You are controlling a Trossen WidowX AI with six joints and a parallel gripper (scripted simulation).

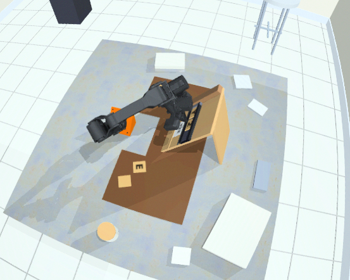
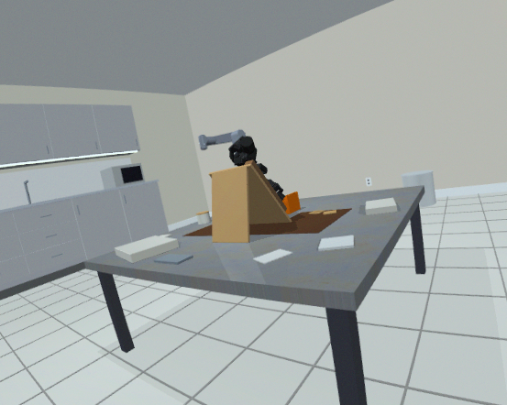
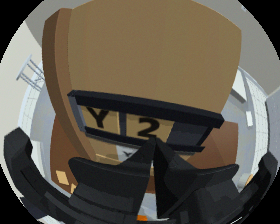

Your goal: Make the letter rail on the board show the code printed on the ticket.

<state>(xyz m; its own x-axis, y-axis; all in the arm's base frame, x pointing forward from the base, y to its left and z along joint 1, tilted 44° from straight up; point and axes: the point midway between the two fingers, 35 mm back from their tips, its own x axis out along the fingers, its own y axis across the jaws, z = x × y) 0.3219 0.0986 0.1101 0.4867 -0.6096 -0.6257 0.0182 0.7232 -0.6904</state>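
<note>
Right now my gripper tip is 10 cm above the white ticket, 3 cm past it and 2 cm to the right of it. Round my gripper tip: grey card (41 cm ahead, 19 cm below, 9 cm to the right); then white box (38 cm to the right, 32 cm ahead, 17 cm below); then brown mat (19 cm below, 13 cm behind, 1 cm to the right).
</note>
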